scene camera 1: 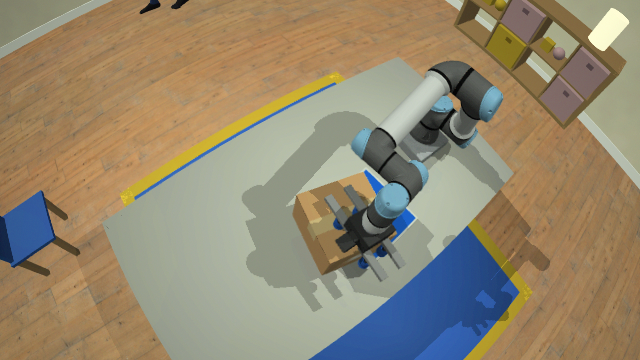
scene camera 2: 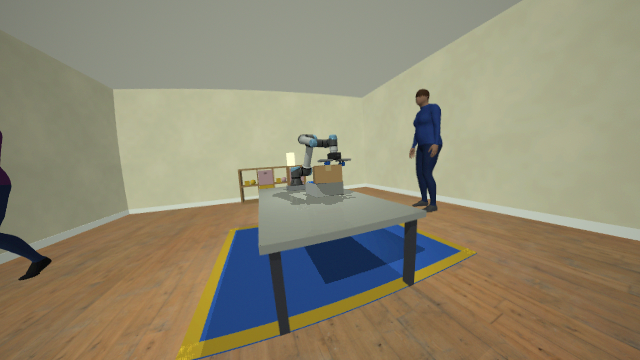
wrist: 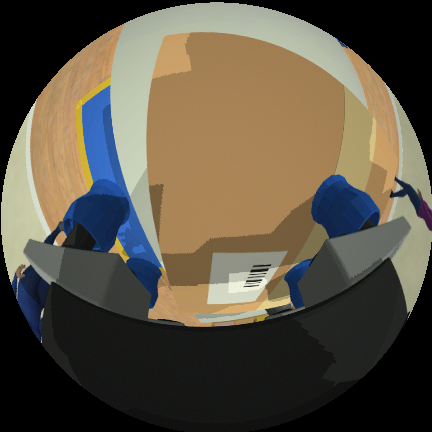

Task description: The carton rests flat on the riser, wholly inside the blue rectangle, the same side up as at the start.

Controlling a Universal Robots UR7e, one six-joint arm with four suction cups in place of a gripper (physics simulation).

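The brown carton (scene camera 1: pixel 332 245) (scene camera 2: pixel 327 175) (wrist: pixel 240 140) looks level on the grey riser (scene camera 2: pixel 325 189), with no gap seen between them in scene camera 2. Its taped side and white barcode label (wrist: pixel 217 280) show. My suction gripper (scene camera 1: pixel 360 237) (scene camera 2: pixel 334 162) (wrist: pixel 220 235) is over the carton's top, off centre, with its cups at the top face; it is shut on the carton. Part of the blue rectangle (scene camera 1: pixel 404 221) (scene camera 2: pixel 311 182) shows beside the carton, on the side nearer the arm's base. The rest is hidden, so whether the carton lies wholly inside cannot be told.
The riser stands on the grey table (scene camera 1: pixel 200 260) (scene camera 2: pixel 300 220). The arm's base is at the table's far end. A person in blue (scene camera 2: pixel 427 125) stands right of the table, and part of another person (scene camera 2: pixel 4 200) shows at the left edge. A blue chair (scene camera 1: pixel 30 230) stands beyond the table.
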